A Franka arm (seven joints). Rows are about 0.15 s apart.
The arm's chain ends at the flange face. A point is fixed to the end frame.
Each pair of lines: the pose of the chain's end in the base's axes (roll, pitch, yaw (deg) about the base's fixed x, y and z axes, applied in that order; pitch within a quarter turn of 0, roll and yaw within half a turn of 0; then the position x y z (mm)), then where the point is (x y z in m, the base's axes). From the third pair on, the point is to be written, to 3 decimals.
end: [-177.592 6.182 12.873 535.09 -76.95 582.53]
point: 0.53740 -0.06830 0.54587
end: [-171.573 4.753 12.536 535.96 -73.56 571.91]
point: 0.53848 -0.06106 0.53639
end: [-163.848 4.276 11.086 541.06 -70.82 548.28]
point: 0.543 -0.054 0.515
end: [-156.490 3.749 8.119 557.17 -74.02 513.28]
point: 0.560 -0.053 0.482
